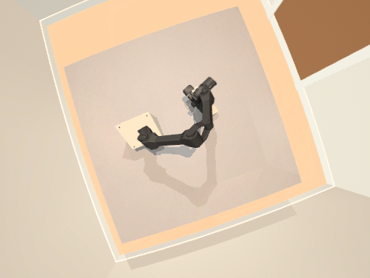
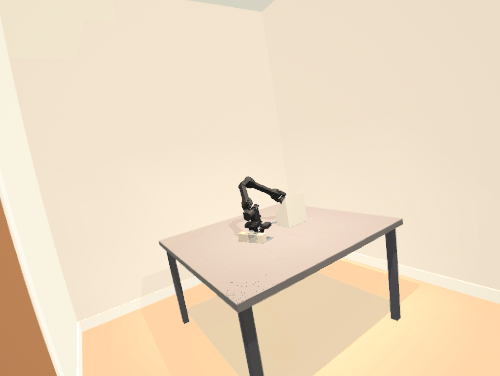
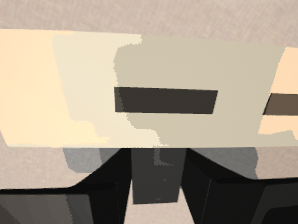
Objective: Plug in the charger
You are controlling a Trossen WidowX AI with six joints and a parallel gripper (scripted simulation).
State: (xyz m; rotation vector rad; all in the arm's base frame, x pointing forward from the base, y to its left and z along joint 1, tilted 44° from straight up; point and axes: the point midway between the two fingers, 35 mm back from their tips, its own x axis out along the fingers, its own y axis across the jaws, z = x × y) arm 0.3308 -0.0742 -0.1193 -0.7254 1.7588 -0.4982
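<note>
Now: gripper tip 20 mm short of the dark charger and 10 mm below it.
</note>
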